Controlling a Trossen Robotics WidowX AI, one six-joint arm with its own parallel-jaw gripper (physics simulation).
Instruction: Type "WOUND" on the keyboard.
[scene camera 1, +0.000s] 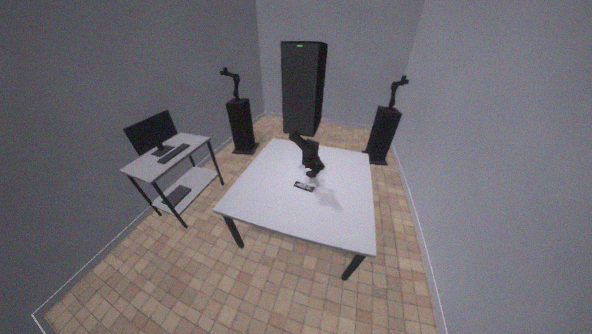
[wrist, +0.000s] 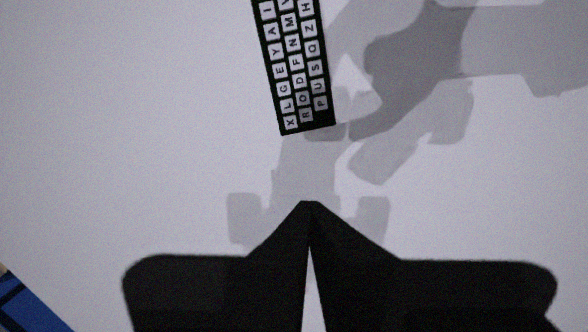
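Where they show: gripper, fingertip midpoint: (scene camera 1: 314, 177) (wrist: 308, 209); arm's base, origin of the base link: (scene camera 1: 312, 146).
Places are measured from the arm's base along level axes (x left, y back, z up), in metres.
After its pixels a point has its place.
A small black keyboard (scene camera 1: 304, 186) @[z -0.221, x -0.044, y -0.352 m] (wrist: 300, 70) @[z -0.222, x -0.018, y -0.354 m] with white letter keys lies flat on the white table (scene camera 1: 260, 200) @[z -0.234, x -0.405, y -0.564 m] (wrist: 150, 125) @[z -0.233, x -0.055, y -0.532 m]. In the wrist view it runs up out of the top edge, so part of it is cut off. Its visible end has the X, R and P keys; the O key (wrist: 303, 98) @[z -0.217, x 0.007, y -0.365 m], U key (wrist: 318, 86) @[z -0.217, x 0.005, y -0.345 m], D key (wrist: 299, 80) @[z -0.217, x -0.010, y -0.360 m] and N key (wrist: 293, 42) @[z -0.217, x -0.044, y -0.347 m] show. The W key does not show there. My gripper (wrist: 308, 209) @[z -0.062, x 0.039, y -0.391 m] is shut and empty, its tips below the keyboard's near end in the wrist view, apart from it and above the table.
Arm shadows fall beside the keyboard and over its R and O keys. A side desk (scene camera 1: 141, 168) with a monitor (scene camera 1: 151, 132) and a larger dark keyboard (scene camera 1: 173, 153) stands at the left. A black cabinet (scene camera 1: 301, 87) and two pedestals (scene camera 1: 242, 125) (scene camera 1: 384, 132) with arms stand behind the table.
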